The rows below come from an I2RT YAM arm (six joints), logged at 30 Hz.
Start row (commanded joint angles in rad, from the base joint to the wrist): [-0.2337, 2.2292, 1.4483, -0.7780, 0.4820, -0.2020]
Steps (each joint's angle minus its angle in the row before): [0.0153, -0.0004, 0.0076, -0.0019, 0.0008, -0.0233]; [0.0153, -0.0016, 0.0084, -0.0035, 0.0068, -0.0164]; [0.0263, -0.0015, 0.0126, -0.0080, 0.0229, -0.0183]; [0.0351, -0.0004, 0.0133, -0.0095, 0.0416, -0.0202]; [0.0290, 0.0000, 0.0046, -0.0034, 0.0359, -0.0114]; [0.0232, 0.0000, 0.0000, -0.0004, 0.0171, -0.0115]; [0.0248, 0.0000, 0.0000, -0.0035, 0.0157, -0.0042]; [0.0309, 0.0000, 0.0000, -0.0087, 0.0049, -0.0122]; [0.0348, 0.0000, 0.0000, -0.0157, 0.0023, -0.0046]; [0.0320, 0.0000, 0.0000, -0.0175, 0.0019, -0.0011]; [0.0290, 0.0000, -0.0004, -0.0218, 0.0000, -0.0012]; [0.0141, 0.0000, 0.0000, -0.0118, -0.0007, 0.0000]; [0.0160, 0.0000, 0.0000, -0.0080, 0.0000, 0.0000]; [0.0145, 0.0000, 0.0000, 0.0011, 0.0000, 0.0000]
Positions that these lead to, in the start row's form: [-0.2184, 2.2288, 1.4559, -0.7799, 0.4828, -0.2253]; [-0.2031, 2.2272, 1.4643, -0.7834, 0.4896, -0.2417]; [-0.1768, 2.2257, 1.4769, -0.7914, 0.5125, -0.2600]; [-0.1417, 2.2253, 1.4902, -0.8009, 0.5541, -0.2802]; [-0.1127, 2.2253, 1.4948, -0.8043, 0.5900, -0.2916]; [-0.0895, 2.2253, 1.4948, -0.8047, 0.6071, -0.3031]; [-0.0647, 2.2253, 1.4948, -0.8082, 0.6228, -0.3073]; [-0.0338, 2.2253, 1.4948, -0.8169, 0.6277, -0.3195]; [0.0010, 2.2253, 1.4948, -0.8326, 0.6300, -0.3241]; [0.0330, 2.2253, 1.4948, -0.8501, 0.6319, -0.3252]; [0.0620, 2.2253, 1.4944, -0.8719, 0.6319, -0.3264]; [0.0761, 2.2253, 1.4944, -0.8837, 0.6312, -0.3264]; [0.0921, 2.2253, 1.4944, -0.8917, 0.6312, -0.3264]; [0.1066, 2.2253, 1.4944, -0.8906, 0.6312, -0.3264]
